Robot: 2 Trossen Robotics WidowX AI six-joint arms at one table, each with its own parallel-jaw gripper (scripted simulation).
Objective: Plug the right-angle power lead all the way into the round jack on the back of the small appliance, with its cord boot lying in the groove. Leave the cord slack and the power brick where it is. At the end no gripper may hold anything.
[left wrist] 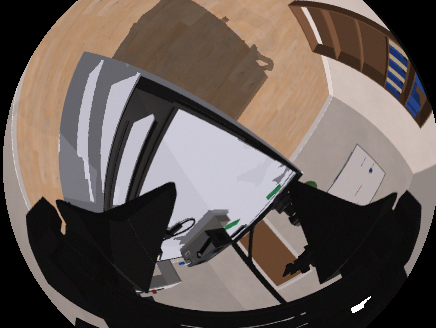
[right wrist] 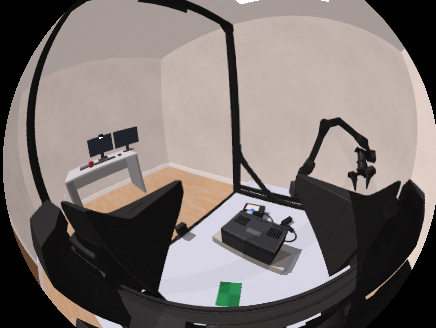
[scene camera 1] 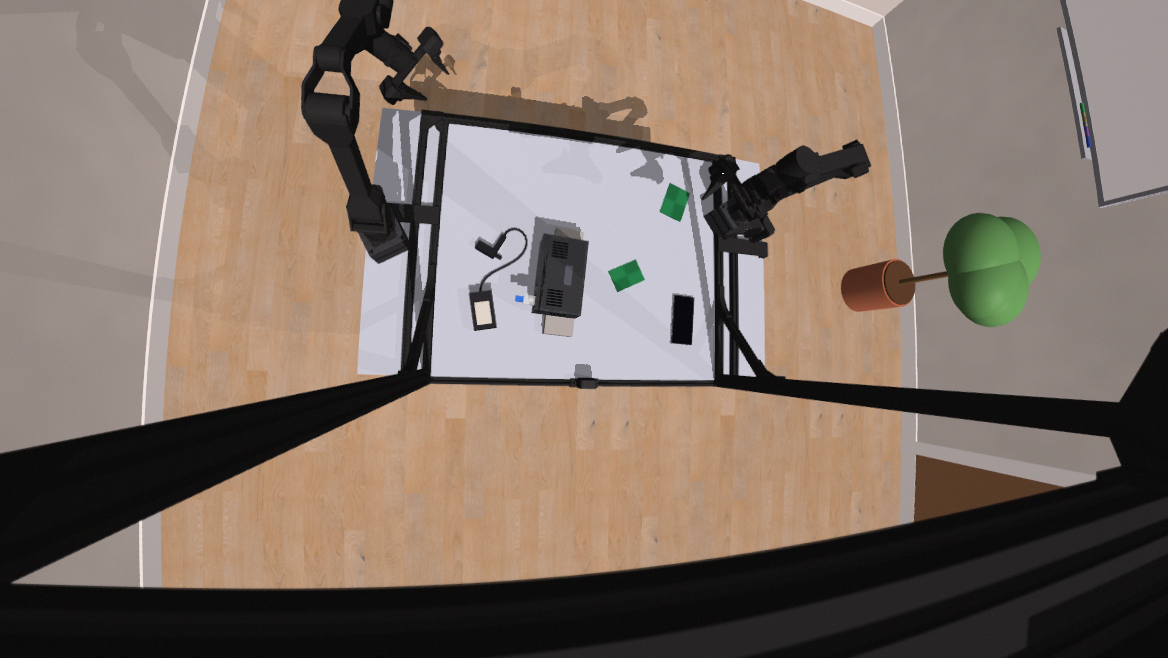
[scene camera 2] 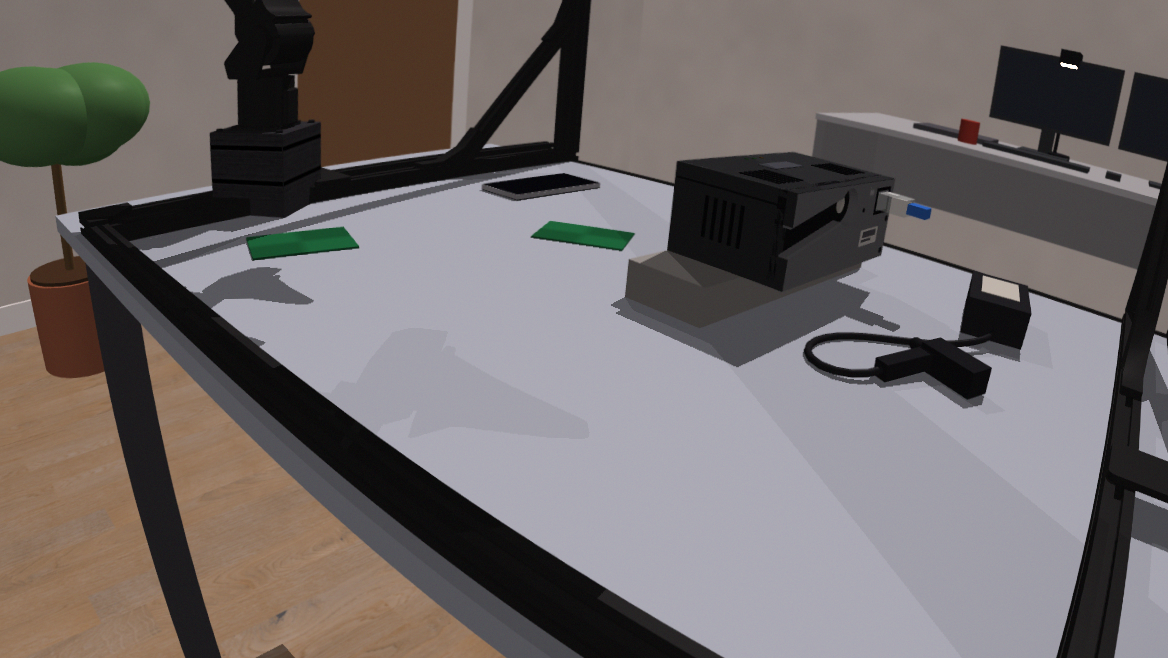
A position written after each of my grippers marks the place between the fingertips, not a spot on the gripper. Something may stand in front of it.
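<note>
I can see a black phone [scene camera 2: 519,189], [scene camera 1: 683,306], and there's also a power brick [scene camera 2: 1001,308], [scene camera 1: 482,308]. My left gripper [scene camera 1: 437,86], [left wrist: 234,188] is there as well, and so is my right gripper [scene camera 1: 713,216].
</note>
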